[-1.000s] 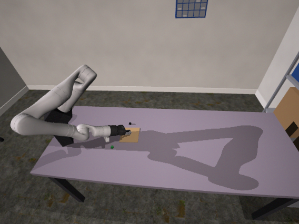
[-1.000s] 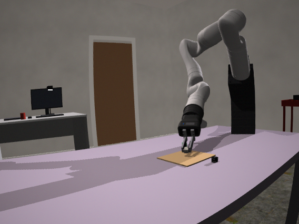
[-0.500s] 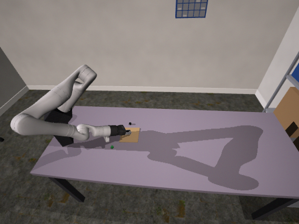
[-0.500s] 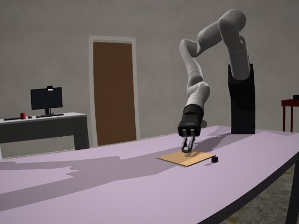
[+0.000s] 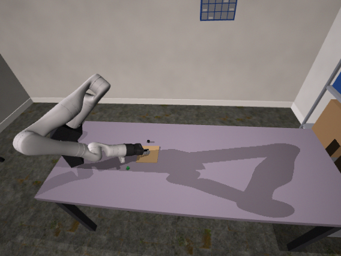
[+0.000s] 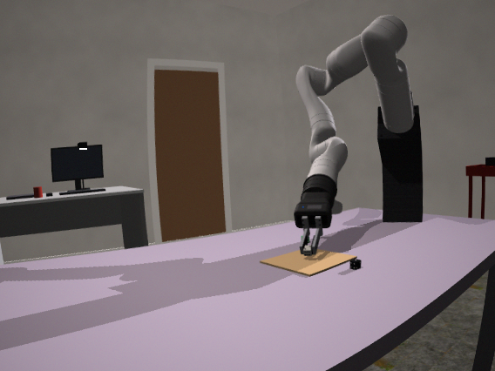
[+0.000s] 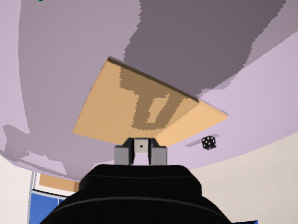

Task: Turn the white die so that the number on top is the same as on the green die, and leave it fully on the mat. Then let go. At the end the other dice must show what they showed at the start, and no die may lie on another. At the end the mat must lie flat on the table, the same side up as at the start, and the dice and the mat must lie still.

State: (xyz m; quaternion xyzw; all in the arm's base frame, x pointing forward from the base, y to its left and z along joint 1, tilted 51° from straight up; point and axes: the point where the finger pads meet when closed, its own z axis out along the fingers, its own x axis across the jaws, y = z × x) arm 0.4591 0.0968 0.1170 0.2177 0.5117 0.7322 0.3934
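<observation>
The tan mat is 30 mm below my hand. Also, from my hand: green die: 60 mm behind, 140 mm to the right, 20 mm below; black die: 50 mm behind, 100 mm to the left, 20 mm below; white die: 10 mm ahead, 10 mm to the left, 10 mm below.
</observation>
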